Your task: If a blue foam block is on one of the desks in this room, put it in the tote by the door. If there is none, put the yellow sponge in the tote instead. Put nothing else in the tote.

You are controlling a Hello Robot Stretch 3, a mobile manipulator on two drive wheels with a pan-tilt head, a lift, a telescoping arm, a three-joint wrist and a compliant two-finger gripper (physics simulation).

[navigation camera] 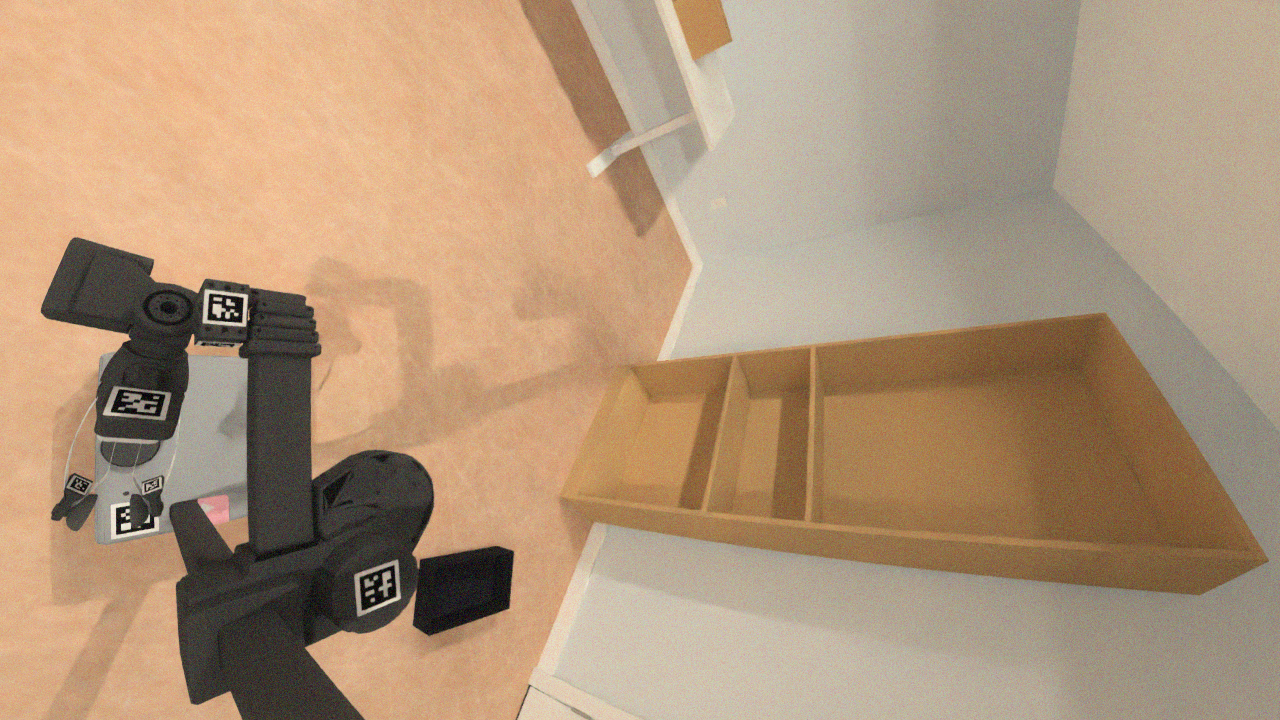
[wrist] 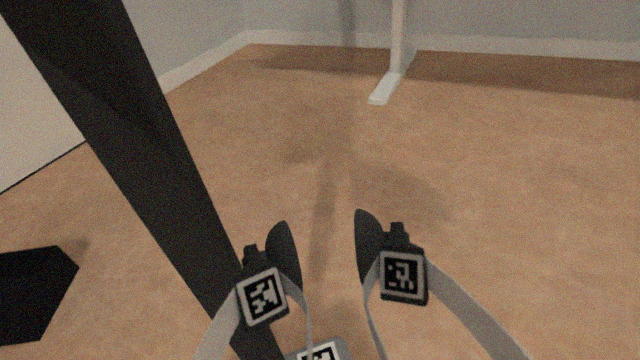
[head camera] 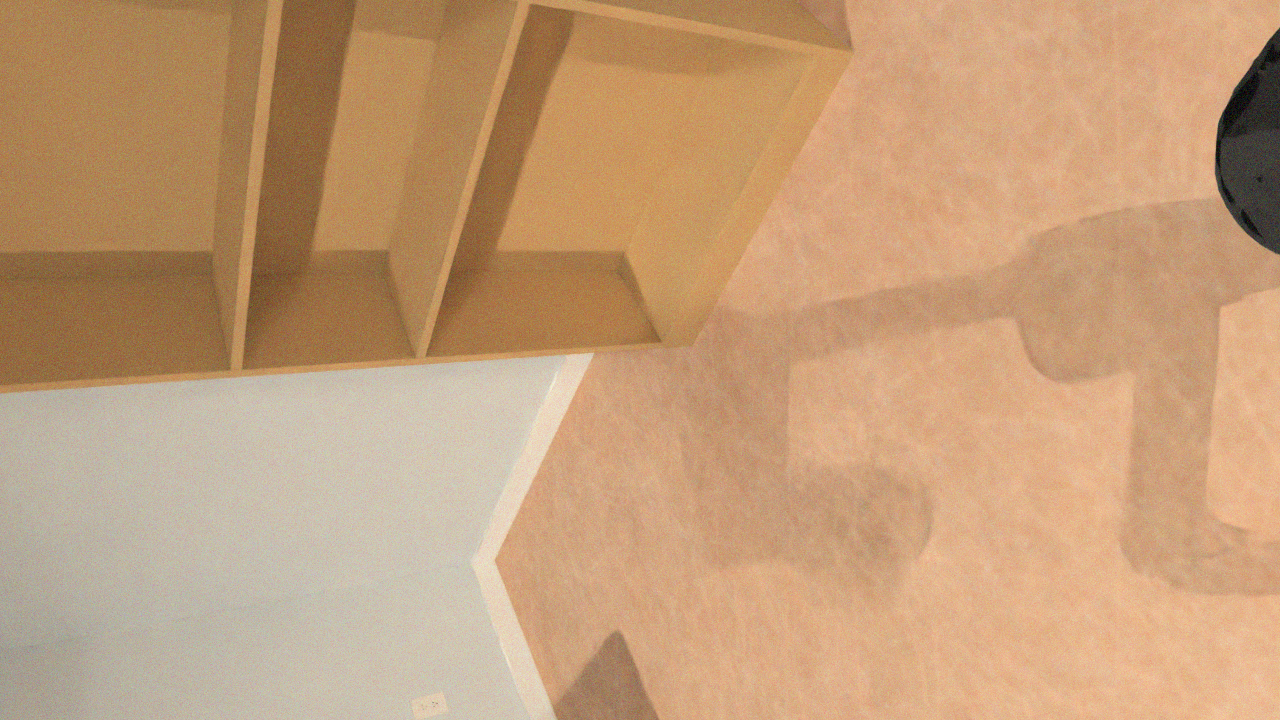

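Note:
The black tote (navigation camera: 465, 617) (wrist: 30, 295) stands on the floor, beside the robot's arm and mast in the navigation view and at the left edge in the wrist view. My gripper (navigation camera: 110, 508) (wrist: 324, 240) is open, with a gap of bare floor showing between its fingertips. It hangs above the robot's grey base in the navigation view, apart from the tote. Part of a white desk (navigation camera: 716, 102) shows at the top of the navigation view; most of its top is out of view. No blue foam block and no yellow sponge show in these views.
A tall wooden shelf unit (head camera: 769, 197) (navigation camera: 895, 546) stands against the wall. A white desk leg (navigation camera: 635, 140) (wrist: 397, 40) stands on the floor. A brown box-like piece (navigation camera: 702, 25) is on the desk. A pale door panel (wrist: 30, 110) is at the left of the wrist view.

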